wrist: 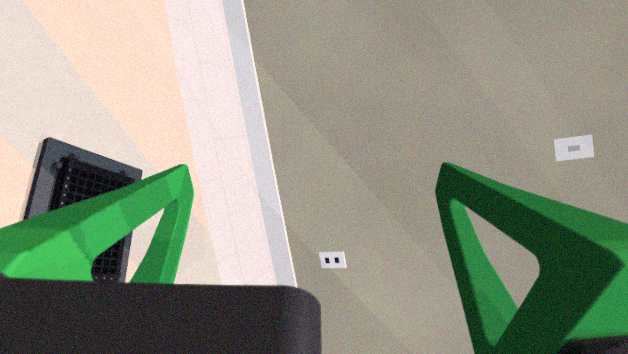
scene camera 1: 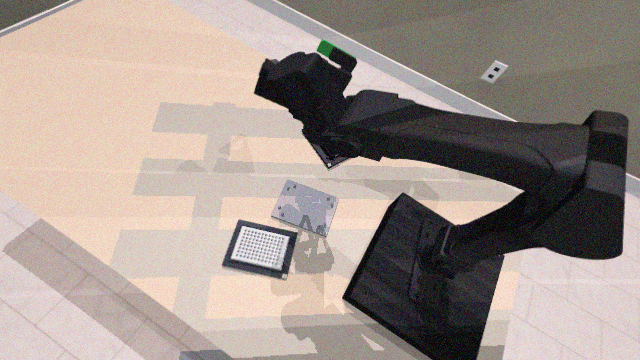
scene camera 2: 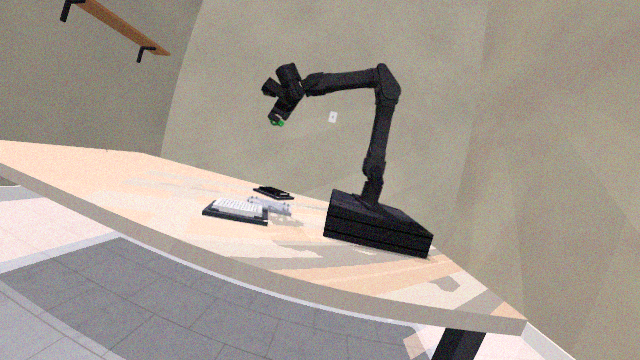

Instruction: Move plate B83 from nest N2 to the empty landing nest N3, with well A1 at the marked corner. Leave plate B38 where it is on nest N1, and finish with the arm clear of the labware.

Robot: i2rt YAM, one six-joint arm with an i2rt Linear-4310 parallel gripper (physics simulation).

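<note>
A white well plate (scene camera 1: pixel 261 246) (scene camera 2: pixel 237 207) sits flat on a dark nest (scene camera 1: pixel 255 270) (scene camera 2: pixel 235 218) with a pale corner mark. A black well plate (scene camera 2: pixel 274 192) (wrist: pixel 95 182) sits on another dark nest (wrist: pixel 39 177), largely hidden by the arm in scene camera 1. Between them lies a bare silver-grey nest (scene camera 1: pixel 305 204) (scene camera 2: pixel 280 207) with small pegs near its corners. I cannot read any plate or nest labels. My gripper (scene camera 1: pixel 327 48) (scene camera 2: pixel 276 121) (wrist: pixel 314 177) is open and empty, high above the table and apart from both plates. In the wrist view its left finger overlaps the black plate.
The black arm base (scene camera 1: pixel 425 280) (scene camera 2: pixel 377 225) stands on the table (scene camera 1: pixel 100 125) (scene camera 2: pixel 200 240), to the right of the nests. The forearm (scene camera 1: pixel 450 140) (scene camera 2: pixel 345 82) is raised. A wall shelf (scene camera 2: pixel 120 27) is at the upper left. Wall outlets (scene camera 1: pixel 494 71) (wrist: pixel 333 260) show behind.
</note>
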